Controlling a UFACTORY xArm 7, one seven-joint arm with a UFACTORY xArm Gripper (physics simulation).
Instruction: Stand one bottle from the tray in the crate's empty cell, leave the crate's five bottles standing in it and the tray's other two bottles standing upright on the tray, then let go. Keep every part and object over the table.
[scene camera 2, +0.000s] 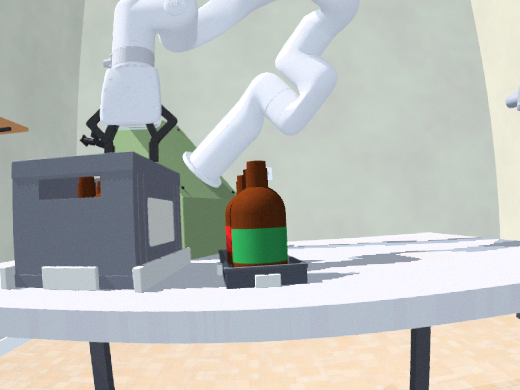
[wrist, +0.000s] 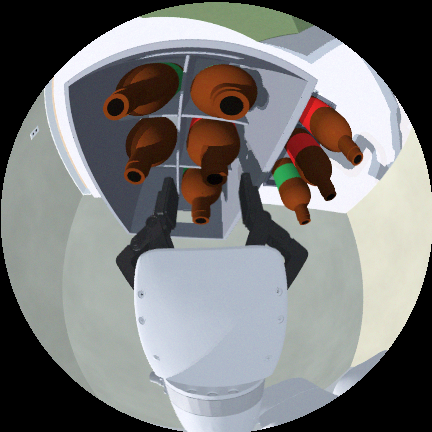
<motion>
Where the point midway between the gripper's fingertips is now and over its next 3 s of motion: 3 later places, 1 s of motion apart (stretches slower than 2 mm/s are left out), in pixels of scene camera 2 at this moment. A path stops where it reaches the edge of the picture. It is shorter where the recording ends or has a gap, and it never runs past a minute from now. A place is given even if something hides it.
My gripper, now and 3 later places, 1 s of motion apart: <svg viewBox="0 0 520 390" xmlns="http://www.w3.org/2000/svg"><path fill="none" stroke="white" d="M131 167L70 162L172 149L235 152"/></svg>
</motion>
